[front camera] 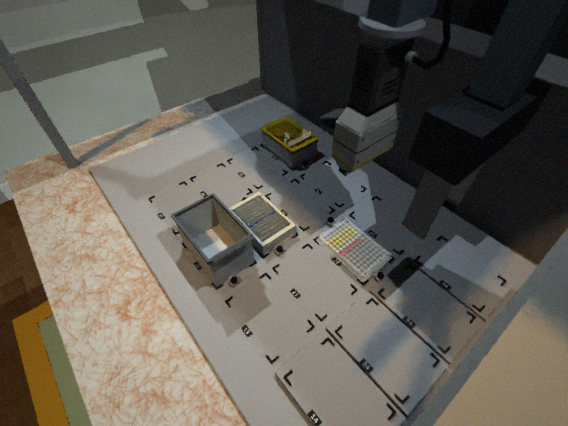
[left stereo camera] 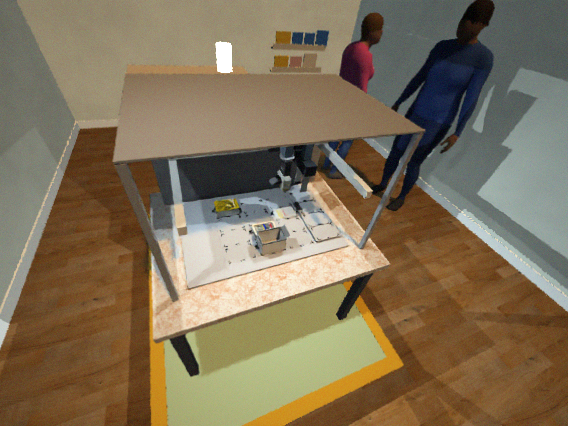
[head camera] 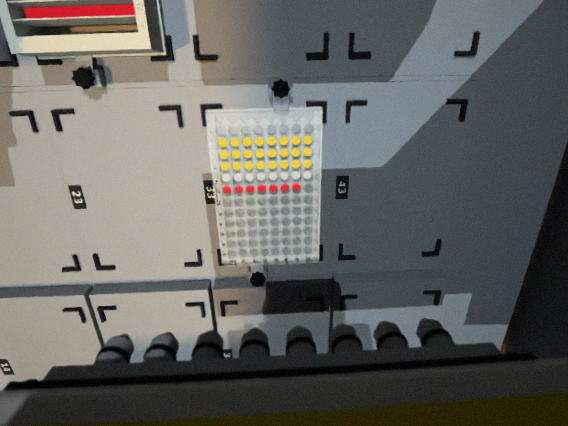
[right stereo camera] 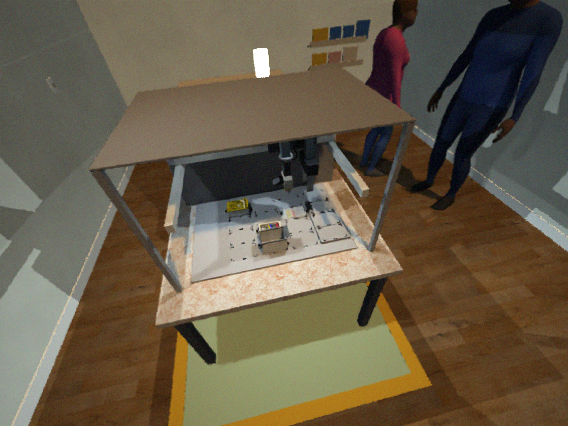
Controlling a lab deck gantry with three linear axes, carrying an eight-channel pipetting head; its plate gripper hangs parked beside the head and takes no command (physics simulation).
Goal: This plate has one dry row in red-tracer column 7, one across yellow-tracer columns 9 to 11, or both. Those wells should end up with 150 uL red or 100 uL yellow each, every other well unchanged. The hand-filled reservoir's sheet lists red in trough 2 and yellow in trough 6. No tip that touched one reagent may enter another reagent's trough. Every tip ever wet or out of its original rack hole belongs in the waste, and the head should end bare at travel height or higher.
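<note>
The plate (front camera: 356, 247) (head camera: 270, 235) (left stereo camera: 286, 213) is clamped at position 33. In the head view it has three full yellow rows, a whitish row, and a red row whose rightmost well (head camera: 308, 188) looks grey. The pipetting head (front camera: 365, 137) (left stereo camera: 285, 181) (right stereo camera: 287, 181) hangs high behind the plate; its nozzles (head camera: 255, 342) are bare. The parked gripper (front camera: 416, 230) seems to be the dark block with a hanging paddle; its opening is unclear. The reservoir (front camera: 265, 220) (head camera: 90, 45) shows a red trough (head camera: 80, 11) second from its near end, beside a tan one. The yellow tip rack (front camera: 289, 134) (left stereo camera: 226, 206) (right stereo camera: 238, 205) stands at the back.
A tall grey open waste bin (front camera: 232, 265) (left stereo camera: 272, 246) (right stereo camera: 273, 244) stands against the reservoir's front side. Black clamp knobs (head camera: 281, 88) (head camera: 257, 278) sit at both ends of the plate. Raised deck panels (head camera: 150, 290) lie beyond the plate. Two people stand behind the table.
</note>
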